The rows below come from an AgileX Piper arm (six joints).
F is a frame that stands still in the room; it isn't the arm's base.
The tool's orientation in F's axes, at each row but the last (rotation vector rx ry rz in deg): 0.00 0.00 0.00; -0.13 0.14 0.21; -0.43 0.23 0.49; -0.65 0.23 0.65; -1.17 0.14 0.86; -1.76 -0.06 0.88; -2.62 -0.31 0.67; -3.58 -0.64 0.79
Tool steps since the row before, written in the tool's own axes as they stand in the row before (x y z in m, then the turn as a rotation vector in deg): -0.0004 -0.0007 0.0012 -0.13 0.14 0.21; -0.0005 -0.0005 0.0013 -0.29 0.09 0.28; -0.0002 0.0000 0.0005 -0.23 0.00 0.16; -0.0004 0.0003 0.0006 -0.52 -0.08 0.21; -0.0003 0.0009 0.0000 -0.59 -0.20 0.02; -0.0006 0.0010 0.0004 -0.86 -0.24 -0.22; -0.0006 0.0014 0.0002 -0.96 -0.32 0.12; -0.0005 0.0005 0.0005 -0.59 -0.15 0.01
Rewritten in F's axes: -0.0004 -0.0007 0.0012 -0.13 0.14 0.21; -0.0005 -0.0005 0.0013 -0.29 0.09 0.28; -0.0002 0.0000 0.0005 -0.23 0.00 0.16; -0.0004 0.0003 0.0006 -0.52 -0.08 0.21; -0.0003 0.0009 0.0000 -0.59 -0.21 0.03; -0.0006 0.0010 0.0004 -0.86 -0.26 -0.21; -0.0006 0.0014 0.0001 -0.96 -0.33 0.13; -0.0005 0.0005 0.0005 -0.59 -0.16 0.01
